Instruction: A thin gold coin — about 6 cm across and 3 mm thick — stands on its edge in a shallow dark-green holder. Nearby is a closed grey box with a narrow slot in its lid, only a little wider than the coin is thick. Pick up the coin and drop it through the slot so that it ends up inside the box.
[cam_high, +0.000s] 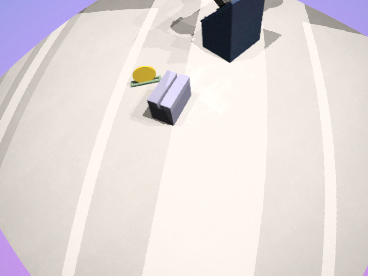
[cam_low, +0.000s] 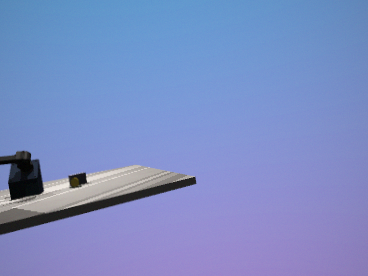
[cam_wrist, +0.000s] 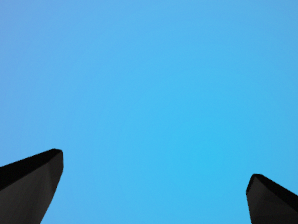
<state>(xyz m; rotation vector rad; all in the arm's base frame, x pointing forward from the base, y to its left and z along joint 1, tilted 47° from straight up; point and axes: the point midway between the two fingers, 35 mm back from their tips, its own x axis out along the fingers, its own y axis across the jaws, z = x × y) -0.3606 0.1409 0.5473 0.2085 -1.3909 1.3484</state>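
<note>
Now: the gold coin 700 mm ahead of my gripper tip, 200 mm to the left of it and 590 mm below it.
</note>
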